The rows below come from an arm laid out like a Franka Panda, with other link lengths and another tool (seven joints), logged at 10 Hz.
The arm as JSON. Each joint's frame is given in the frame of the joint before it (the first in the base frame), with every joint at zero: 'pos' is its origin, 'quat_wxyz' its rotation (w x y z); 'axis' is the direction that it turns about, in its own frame. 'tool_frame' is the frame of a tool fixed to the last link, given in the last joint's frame.
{
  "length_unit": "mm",
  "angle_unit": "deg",
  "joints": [
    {
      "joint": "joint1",
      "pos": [
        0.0,
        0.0,
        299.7
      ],
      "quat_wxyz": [
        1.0,
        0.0,
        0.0,
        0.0
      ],
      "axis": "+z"
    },
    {
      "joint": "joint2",
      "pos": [
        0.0,
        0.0,
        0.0
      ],
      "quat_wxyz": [
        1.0,
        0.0,
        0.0,
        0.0
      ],
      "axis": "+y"
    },
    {
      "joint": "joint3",
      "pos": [
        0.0,
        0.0,
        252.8
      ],
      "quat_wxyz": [
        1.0,
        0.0,
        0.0,
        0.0
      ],
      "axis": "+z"
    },
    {
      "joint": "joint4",
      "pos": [
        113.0,
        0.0,
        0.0
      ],
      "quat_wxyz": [
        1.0,
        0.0,
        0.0,
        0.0
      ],
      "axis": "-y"
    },
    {
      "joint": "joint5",
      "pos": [
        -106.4,
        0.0,
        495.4
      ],
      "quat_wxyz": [
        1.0,
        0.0,
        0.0,
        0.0
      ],
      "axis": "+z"
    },
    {
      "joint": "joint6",
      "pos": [
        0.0,
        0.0,
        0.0
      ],
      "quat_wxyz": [
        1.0,
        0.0,
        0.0,
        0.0
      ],
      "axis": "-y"
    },
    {
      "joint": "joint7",
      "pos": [
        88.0,
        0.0,
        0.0
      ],
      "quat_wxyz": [
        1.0,
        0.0,
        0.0,
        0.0
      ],
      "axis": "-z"
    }
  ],
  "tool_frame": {
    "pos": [
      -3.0,
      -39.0,
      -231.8
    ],
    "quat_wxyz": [
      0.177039,
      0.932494,
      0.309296,
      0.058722
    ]
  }
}
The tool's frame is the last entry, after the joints.
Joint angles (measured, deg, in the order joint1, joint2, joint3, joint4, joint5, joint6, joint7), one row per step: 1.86 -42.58 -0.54 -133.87 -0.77 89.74 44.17; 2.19 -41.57 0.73 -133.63 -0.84 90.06 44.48; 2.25 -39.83 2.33 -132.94 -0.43 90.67 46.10; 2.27 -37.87 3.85 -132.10 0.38 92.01 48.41; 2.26 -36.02 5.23 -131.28 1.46 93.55 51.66; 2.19 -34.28 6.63 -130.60 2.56 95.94 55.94; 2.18 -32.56 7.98 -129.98 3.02 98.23 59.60; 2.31 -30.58 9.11 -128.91 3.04 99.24 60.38; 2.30 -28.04 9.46 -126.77 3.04 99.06 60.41; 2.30 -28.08 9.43 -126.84 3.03 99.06 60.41; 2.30 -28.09 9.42 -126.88 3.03 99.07 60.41; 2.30 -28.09 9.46 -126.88 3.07 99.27 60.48; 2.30 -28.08 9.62 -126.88 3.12 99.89 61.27; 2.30 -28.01 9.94 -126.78 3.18 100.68 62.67
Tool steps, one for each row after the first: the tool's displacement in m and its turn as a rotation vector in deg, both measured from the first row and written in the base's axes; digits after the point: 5 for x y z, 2 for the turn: 0.00411 0.01216 -0.00513 -0.94 0.41 0.97; 0.01092 0.02769 -0.01221 -1.62 0.80 0.64; 0.02058 0.04503 -0.01988 -1.75 0.54 -0.45; 0.02978 0.06317 -0.02733 -1.44 0.04 -2.61; 0.04085 0.08239 -0.03490 -0.90 -1.24 -5.85; 0.05136 0.09935 -0.04301 -0.80 -2.42 -8.36; 0.05953 0.11275 -0.05034 -1.09 -2.55 -7.94; 0.06869 0.11869 -0.05342 -1.04 -1.94 -7.50; 0.06845 0.11829 -0.05370 -1.05 -1.91 -7.53; 0.06836 0.11815 -0.05398 -1.05 -1.89 -7.55; 0.06904 0.11884 -0.05384 -0.98 -2.08 -7.59; 0.07091 0.12134 -0.05349 -0.86 -2.68 -8.23; 0.07335 0.12592 -0.05265 -0.72 -3.50 -9.34
